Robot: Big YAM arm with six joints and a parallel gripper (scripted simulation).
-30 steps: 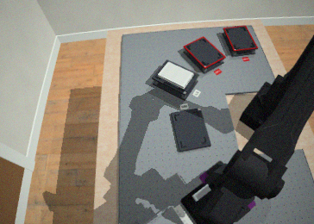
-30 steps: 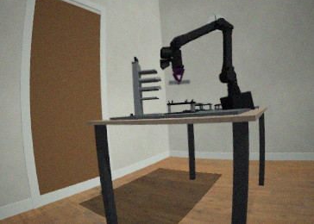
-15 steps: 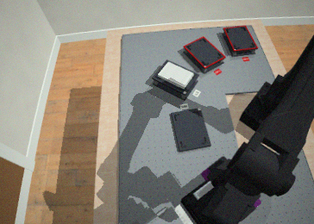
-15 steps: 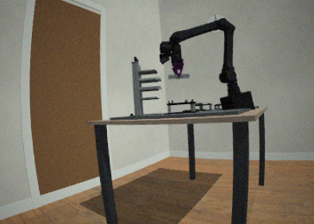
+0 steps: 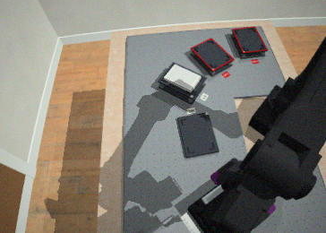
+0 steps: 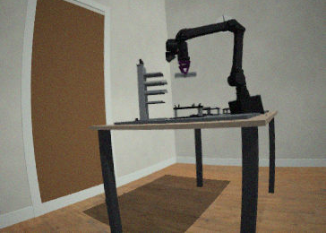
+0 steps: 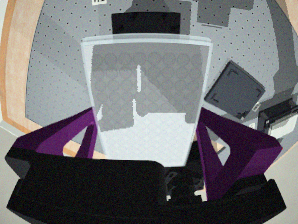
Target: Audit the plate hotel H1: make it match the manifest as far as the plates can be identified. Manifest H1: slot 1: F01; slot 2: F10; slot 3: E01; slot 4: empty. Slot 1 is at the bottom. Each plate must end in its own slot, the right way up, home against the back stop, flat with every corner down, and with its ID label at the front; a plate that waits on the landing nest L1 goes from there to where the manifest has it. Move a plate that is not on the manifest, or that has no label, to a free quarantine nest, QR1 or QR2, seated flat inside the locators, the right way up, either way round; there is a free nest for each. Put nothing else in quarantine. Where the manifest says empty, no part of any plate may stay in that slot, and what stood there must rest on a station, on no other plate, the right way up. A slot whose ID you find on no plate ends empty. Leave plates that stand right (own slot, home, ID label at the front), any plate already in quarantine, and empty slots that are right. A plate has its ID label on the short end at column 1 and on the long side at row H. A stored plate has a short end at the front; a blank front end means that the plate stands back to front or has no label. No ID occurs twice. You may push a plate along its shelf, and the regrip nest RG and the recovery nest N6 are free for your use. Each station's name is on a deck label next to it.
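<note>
The red-edged nest is 150 mm behind my hand, 620 mm to the right of it and 210 mm below it. Round my hand: pale plate (right at my hand); plate hotel (230 mm ahead, 100 mm to the left, 90 mm below); black nest (190 mm below).
</note>
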